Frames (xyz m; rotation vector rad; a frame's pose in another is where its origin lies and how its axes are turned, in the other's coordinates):
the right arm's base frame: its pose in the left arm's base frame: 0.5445 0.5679 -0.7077 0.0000 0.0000 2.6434
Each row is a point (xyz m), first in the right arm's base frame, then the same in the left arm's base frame.
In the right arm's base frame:
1: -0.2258 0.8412 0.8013
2: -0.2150 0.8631 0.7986
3: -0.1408 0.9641 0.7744
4: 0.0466 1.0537 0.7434
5: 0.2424 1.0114 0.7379
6: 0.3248 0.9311 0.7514
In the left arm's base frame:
1: 0.3409 -0.2789 0.0936
2: 0.3209 -0.2930 0.0909
3: 0.2075 -0.3463 0.0667
4: 0.0001 -0.3355 0.0357
5: -0.1517 -0.2047 0.0302
6: -0.1857 -0.0948 0.0437

